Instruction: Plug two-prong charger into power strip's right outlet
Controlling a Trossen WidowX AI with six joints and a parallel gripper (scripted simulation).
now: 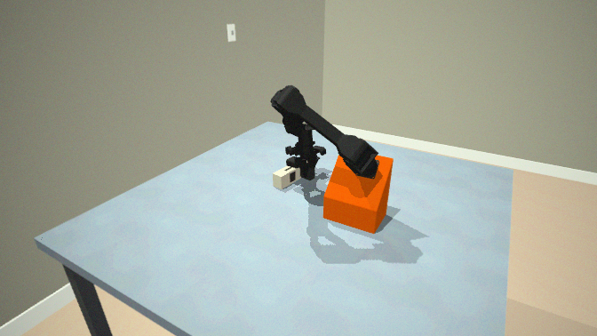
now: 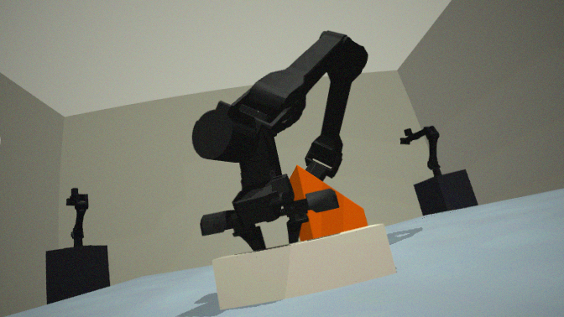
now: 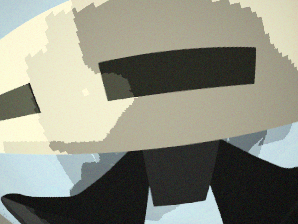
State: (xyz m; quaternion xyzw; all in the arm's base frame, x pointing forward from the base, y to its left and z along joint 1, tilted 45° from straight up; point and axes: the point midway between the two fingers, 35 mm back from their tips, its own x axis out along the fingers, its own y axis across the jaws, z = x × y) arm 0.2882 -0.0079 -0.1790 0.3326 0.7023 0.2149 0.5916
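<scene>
Now: gripper tip 2 cm short of the two-prong charger and 1 cm below it.
</scene>
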